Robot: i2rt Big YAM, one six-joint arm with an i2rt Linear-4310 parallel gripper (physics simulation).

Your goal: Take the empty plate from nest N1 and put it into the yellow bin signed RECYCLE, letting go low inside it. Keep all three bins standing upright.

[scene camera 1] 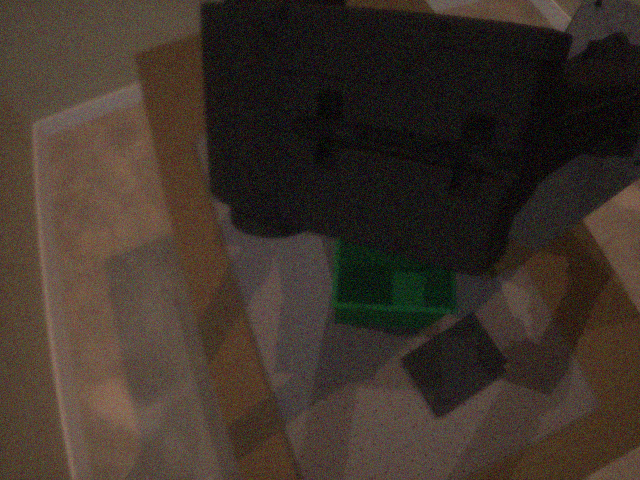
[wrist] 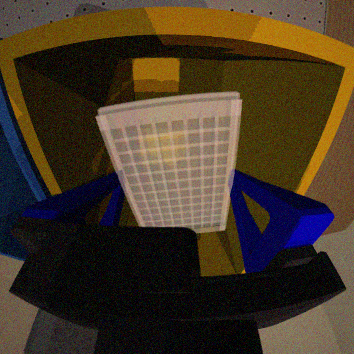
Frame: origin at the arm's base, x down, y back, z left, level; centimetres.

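Seen in the pictures: gripper, fingertip midpoint: (wrist: 176,175).
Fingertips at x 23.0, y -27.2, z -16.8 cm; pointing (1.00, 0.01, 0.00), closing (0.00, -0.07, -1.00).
Note:
Pixels of each thing's middle, then the offset from my fingertips to it. "*": a spot on its surface instead.
- clear gridded plate, body centre: (wrist: 177,183) dx -0.5, dy +0.4, dz -0.1 cm
- yellow bin, body centre: (wrist: 176,148) dx +3.9, dy -0.4, dz +0.0 cm
- blue bin, body centre: (wrist: 51,145) dx +3.9, dy -0.2, dz +13.5 cm
- green bin, body centre: (scene camera 1: 387,282) dx +3.9, dy -2.9, dz +29.0 cm
- pad, surface spot: (scene camera 1: 452,364) * dx +11.7, dy +6.3, dz +44.5 cm
In the wrist view the clear gridded plate (wrist: 180,165) is held between the two blue fingers of my gripper (wrist: 176,175), which is shut on its sides. The plate is over the opening of the yellow bin (wrist: 205,22), inside the outline of its rim, slightly tilted in view. The bin stands upright; its signed face does not show. How deep the plate is in the bin is hard to tell. In scene camera 1 the dark arm and gripper body hide the plate, the fingers, the yellow bin and nest N1.
A blue bin (wrist: 12,150) stands directly left of the yellow bin in the wrist view. In scene camera 1 a green bin (scene camera 1: 395,310) stands upright below the arm, with a dark square block or pad (scene camera 1: 452,364) near it. The picture is dim and grainy.

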